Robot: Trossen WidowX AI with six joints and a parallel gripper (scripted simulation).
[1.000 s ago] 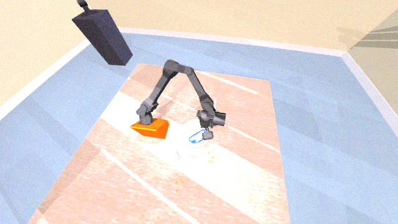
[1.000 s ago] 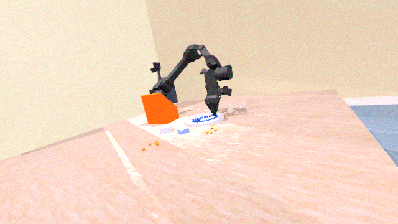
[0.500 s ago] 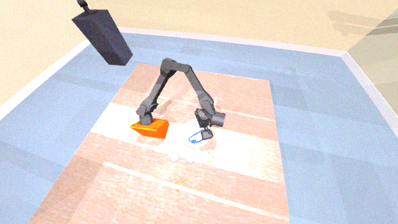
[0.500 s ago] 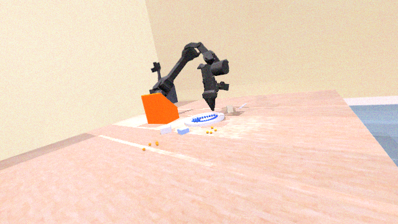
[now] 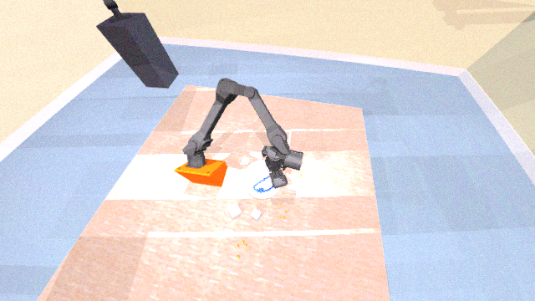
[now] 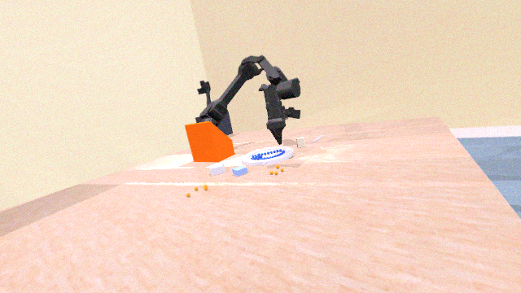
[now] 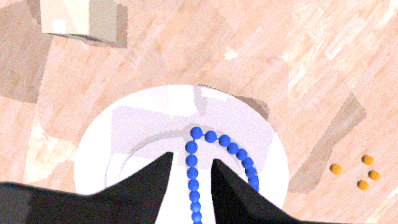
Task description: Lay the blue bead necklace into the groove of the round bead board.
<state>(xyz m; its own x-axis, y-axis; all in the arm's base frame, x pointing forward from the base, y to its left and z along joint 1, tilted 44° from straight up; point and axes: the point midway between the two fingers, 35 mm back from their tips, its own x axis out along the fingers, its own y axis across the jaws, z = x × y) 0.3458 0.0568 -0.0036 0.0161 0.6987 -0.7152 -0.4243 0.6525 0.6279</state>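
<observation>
Right now my gripper tip is 50 mm past the round white bead board, 30 mm above it and 20 mm to the left of it. Round my gripper tip: white block (190 mm to the right, 150 mm behind, 30 mm below); then light blue cube (190 mm to the right, 60 mm behind, 30 mm below); then beige cube (110 mm to the left, 30 mm below, 30 mm ahead).
</observation>
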